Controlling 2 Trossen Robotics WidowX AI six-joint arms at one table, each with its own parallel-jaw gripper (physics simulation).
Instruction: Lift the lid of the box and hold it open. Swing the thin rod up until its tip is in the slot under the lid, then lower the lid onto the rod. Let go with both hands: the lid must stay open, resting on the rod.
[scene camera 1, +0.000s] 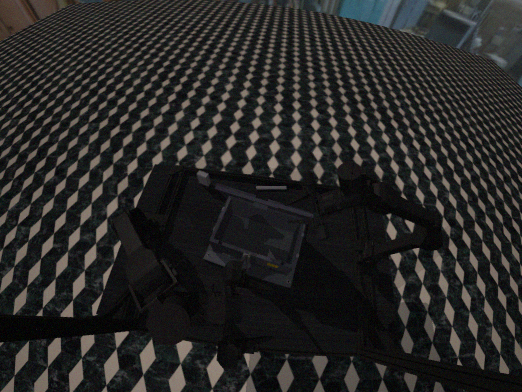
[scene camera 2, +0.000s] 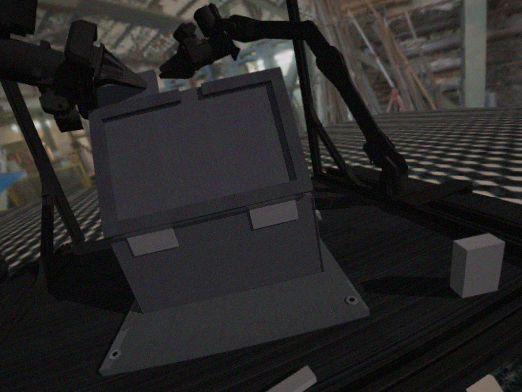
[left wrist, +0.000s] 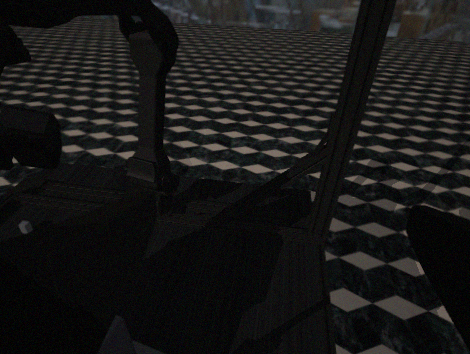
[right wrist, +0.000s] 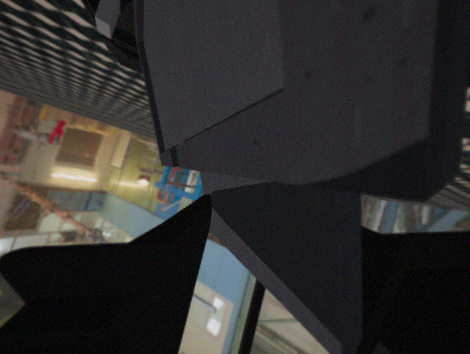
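Seen in the pictures: left gripper, fingertip midpoint: (scene camera 1: 272, 313) (scene camera 2: 159, 73) (left wrist: 280, 210); right gripper, fingertip midpoint: (scene camera 1: 286, 213) (scene camera 2: 145, 93) (right wrist: 244, 199); left arm's base at its link origin: (scene camera 1: 154, 235) (scene camera 2: 394, 192); right arm's base at its link origin: (scene camera 1: 362, 261) (scene camera 2: 0, 321) (left wrist: 160, 206).
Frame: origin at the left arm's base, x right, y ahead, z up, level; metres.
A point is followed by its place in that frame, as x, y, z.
Observation:
The grey box (scene camera 1: 255, 241) @(-0.041, 0.438, -0.007) (scene camera 2: 220, 253) @(-0.141, 0.465, 0.072) stands on its base plate (scene camera 2: 240, 327) @(-0.218, 0.469, -0.007) on the dark table. Its lid (scene camera 2: 193, 152) @(-0.103, 0.461, 0.227) (scene camera 1: 263, 201) @(-0.056, 0.445, 0.320) (right wrist: 216, 70) @(-0.060, 0.542, 0.282) is raised steeply on two pale hinges (scene camera 2: 273, 214) @(-0.161, 0.374, 0.117). My right gripper (scene camera 2: 108, 83) (right wrist: 244, 199) @(-0.018, 0.511, 0.334) is shut on the lid's free edge at the top corner and holds it up. My left gripper (scene camera 2: 168, 70) @(0.245, 0.487, 0.411) is open and empty, and hangs just above the lid's top edge without touching it. A thin pale bar (scene camera 1: 252, 252) @(0.047, 0.432, 0.133) lies low along the box's front inside; I cannot tell whether it is the rod. A yellow mark (scene camera 1: 272, 265) @(0.074, 0.510, 0.087) sits on the front rim.
A black frame post (scene camera 2: 302, 97) @(0.374, 0.038, 0.279) (left wrist: 349, 116) @(0.360, 0.877, 0.282) rises behind the box, with slanted braces. A small pale block (scene camera 1: 203, 178) @(-0.294, 0.159, 0.042) and a pale strip (scene camera 1: 271, 187) @(-0.326, 0.483, -0.009) (scene camera 2: 294, 381) @(-0.318, 0.431, -0.009) lie on the table beyond the box. The right arm's base (left wrist: 149, 105) @(0.007, 0.917, 0.252) stands across the table.

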